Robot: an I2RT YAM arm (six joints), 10 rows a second.
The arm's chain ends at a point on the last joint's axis. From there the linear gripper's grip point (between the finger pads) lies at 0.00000 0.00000 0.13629 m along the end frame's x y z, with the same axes.
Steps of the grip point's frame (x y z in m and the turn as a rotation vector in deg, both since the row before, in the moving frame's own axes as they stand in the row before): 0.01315, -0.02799, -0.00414, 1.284, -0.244, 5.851; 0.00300, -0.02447, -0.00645, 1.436, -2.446, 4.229; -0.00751, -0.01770, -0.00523, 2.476, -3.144, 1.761; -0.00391, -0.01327, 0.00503, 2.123, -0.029, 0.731; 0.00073, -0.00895, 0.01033, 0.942, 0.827, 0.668
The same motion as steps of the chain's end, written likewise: 0.01357, -0.02491, -0.00410, 1.284, -0.244, 5.851; 0.00868, -0.02084, -0.00628, 1.436, -2.446, 4.229; -0.00013, -0.01170, -0.00490, 2.476, -3.144, 1.761; -0.00387, -0.00822, 0.00512, 2.123, -0.029, 0.731; -0.00125, -0.00672, 0.01036, 0.942, 0.827, 0.668
